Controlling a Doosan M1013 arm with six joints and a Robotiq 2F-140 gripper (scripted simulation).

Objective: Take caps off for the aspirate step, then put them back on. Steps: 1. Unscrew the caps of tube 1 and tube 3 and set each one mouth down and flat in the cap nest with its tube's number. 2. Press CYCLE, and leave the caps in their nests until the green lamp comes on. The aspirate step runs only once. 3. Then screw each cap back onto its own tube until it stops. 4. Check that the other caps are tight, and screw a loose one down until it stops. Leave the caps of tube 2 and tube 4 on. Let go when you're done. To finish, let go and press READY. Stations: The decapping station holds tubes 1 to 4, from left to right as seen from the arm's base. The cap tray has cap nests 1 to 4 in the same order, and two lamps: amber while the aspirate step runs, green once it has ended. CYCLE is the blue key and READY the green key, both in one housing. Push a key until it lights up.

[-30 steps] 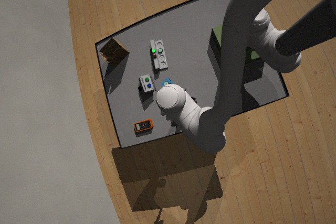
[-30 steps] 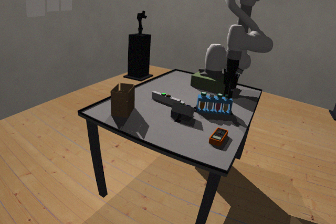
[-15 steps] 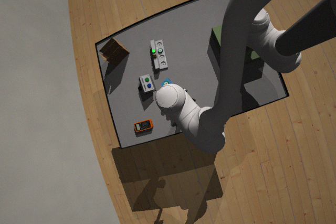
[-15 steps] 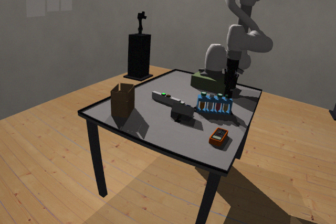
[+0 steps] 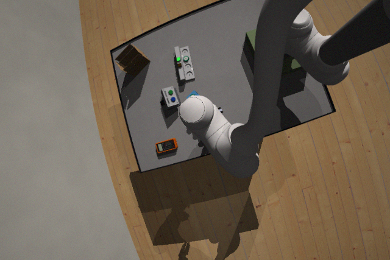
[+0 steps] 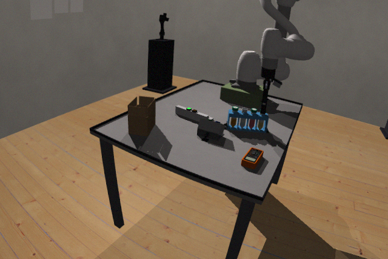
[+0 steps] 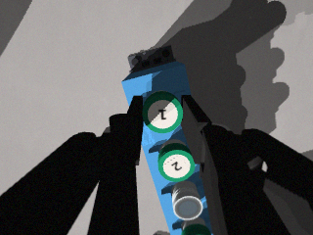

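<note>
Right now the cap 1 is 30 mm below my hand. From my hand the other things lie so: cap 2: 50 mm to the right, 30 mm below, 20 mm ahead; key housing: 210 mm to the right, 200 mm ahead, 90 mm below; blue key: 190 mm to the right, 180 mm ahead, 80 mm below.
</note>
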